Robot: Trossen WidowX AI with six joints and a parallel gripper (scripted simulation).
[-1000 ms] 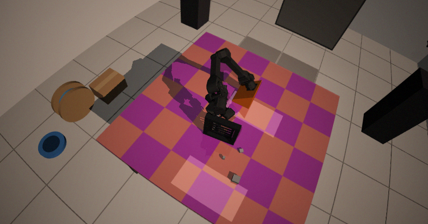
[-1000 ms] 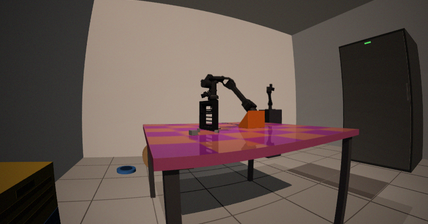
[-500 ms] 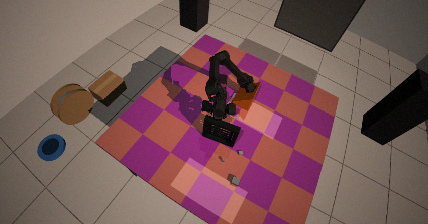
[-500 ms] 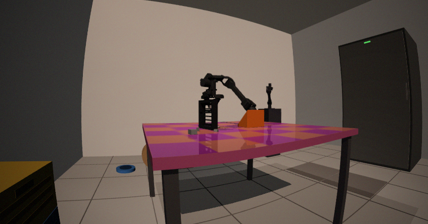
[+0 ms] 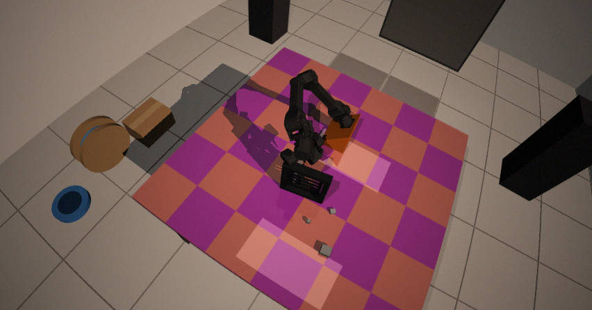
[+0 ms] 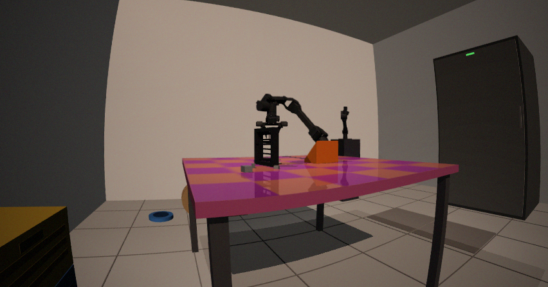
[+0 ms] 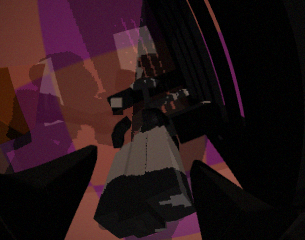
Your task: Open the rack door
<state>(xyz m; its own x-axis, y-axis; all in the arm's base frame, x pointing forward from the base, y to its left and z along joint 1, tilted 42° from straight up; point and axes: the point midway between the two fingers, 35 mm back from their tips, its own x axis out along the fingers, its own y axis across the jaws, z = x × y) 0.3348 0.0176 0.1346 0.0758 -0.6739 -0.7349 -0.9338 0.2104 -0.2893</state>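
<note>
Right now the light-grey handle is 10 mm to the left of my gripper tip and 20 mm below it.
</note>
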